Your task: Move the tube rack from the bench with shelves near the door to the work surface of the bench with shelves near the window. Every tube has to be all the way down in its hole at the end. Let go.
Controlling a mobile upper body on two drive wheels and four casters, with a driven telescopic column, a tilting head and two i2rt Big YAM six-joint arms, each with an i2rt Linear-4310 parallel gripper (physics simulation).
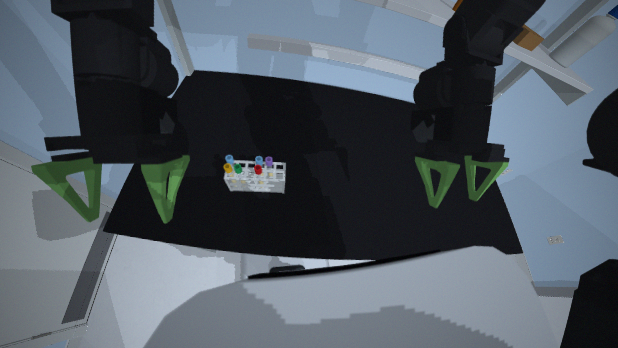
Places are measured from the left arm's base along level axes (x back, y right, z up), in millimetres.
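Pixels of known places: left gripper, fingertip midpoint: (129, 220); right gripper, fingertip midpoint: (454, 203).
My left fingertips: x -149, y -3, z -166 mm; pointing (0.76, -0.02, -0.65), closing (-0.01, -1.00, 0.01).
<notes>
Behind a point stands the place of what it marks.
A clear-white tube rack (256, 183) @(x -327, y 120, z -451 mm) stands upright on the black bench top (380, 210) @(x -237, y 512, z -496 mm), left of the middle. Several tubes with blue, purple, yellow, green and red caps stand in it, in two rows toward its left and middle; whether each is fully down cannot be told. My left gripper (128, 220) @(x -149, y -3, z -166 mm) is open and empty, to the left of the rack and apart from it. My right gripper (455, 204) @(x -152, y 456, z -173 mm) is open and empty, over the right part of the bench top, far to the right of the rack.
A white shelf (545, 70) @(x -479, y 940, z -52 mm) with a white bottle (584, 41) @(x -546, y 1090, z 40 mm) and an orange-brown box (528, 38) @(x -552, y 868, z -14 mm) is at the top right, behind the right arm. A pale rail (325, 50) @(x -829, y 368, z -310 mm) runs along the wall behind the bench. The robot's grey base (320, 300) fills the bottom middle.
</notes>
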